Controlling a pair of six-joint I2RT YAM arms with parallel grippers.
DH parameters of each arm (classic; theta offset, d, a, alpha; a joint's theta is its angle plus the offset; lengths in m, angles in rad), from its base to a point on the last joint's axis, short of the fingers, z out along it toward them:
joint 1: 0 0.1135 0.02 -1.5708
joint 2: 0 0 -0.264 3.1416
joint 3: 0.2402 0 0.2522 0
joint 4: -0.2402 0 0.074 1.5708
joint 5: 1.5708 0 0 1.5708
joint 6: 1.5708 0.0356 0 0
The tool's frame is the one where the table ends.
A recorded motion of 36 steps. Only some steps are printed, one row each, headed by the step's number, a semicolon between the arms.
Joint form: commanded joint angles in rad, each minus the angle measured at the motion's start. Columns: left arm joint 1, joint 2, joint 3, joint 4, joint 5, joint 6; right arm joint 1, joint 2, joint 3, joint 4, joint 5, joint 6.
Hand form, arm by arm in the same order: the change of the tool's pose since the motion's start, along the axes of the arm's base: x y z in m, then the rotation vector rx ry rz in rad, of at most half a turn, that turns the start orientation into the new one. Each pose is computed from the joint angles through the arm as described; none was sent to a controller.
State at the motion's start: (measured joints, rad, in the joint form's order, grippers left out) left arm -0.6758 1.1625 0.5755 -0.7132 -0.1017 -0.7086; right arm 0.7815 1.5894 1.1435 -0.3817 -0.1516 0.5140
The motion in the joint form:
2: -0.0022 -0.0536 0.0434 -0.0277 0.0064 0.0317; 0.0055 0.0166 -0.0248 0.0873 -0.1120 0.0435
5: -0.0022 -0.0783 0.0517 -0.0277 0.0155 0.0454; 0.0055 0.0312 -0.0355 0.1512 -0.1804 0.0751
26: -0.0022 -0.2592 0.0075 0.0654 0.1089 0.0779; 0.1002 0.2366 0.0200 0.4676 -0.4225 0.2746
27: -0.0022 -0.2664 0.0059 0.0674 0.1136 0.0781; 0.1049 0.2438 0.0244 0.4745 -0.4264 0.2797
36: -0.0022 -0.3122 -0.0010 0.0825 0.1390 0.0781; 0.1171 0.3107 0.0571 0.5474 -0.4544 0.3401
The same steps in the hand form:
2: 0.0009 -0.0015 0.0197 -0.0388 -0.0537 -0.0342; -0.0005 0.0077 -0.0062 0.1041 0.0517 0.0525
5: 0.0003 -0.0014 0.0260 -0.0617 -0.0762 -0.0500; 0.0010 0.0125 -0.0091 0.1736 0.0797 0.0814
26: -0.0116 0.0039 0.0457 -0.2569 -0.2143 -0.1193; 0.0002 0.0766 -0.0366 0.4257 0.2474 0.2518
27: -0.0123 0.0042 0.0464 -0.2646 -0.2180 -0.1218; -0.0003 0.0792 -0.0373 0.4302 0.2516 0.2572
36: -0.0160 0.0060 0.0520 -0.3142 -0.2483 -0.1354; 0.0043 0.0942 -0.0466 0.4742 0.2896 0.2633

